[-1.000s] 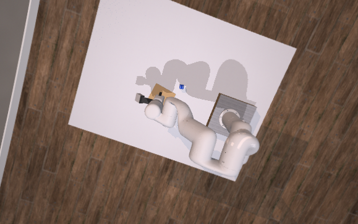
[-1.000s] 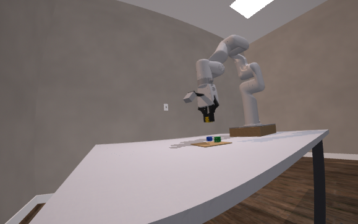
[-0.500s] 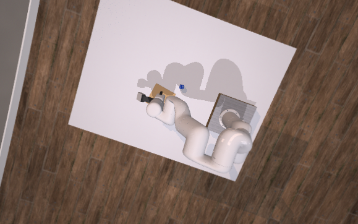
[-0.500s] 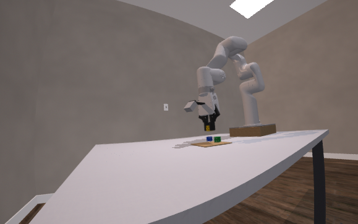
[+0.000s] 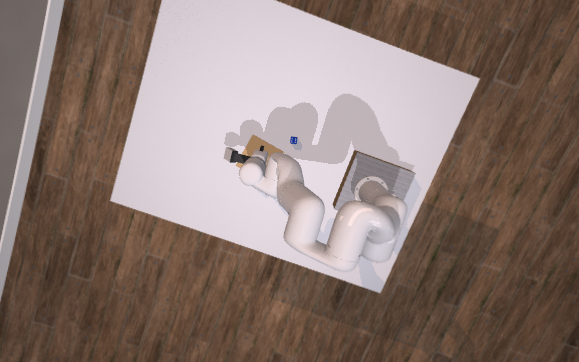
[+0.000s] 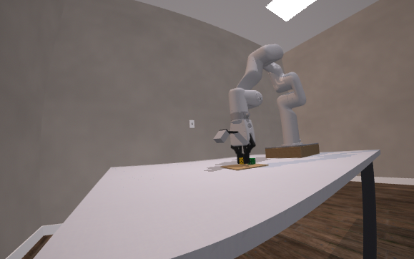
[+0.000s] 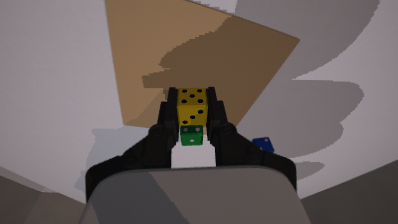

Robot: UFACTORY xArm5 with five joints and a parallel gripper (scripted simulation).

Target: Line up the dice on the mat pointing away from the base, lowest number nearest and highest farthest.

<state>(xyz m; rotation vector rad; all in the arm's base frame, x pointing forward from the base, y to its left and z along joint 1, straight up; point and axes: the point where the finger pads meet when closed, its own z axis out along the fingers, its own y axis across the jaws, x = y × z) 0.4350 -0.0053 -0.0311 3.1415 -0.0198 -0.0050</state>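
My gripper is now 1 cm above the yellow die. From my hand the other things lie so: tan mat (3 cm below); then blue die (11 cm behind, 10 cm to the right, 2 cm below); then green die (5 cm behind, 2 cm below).
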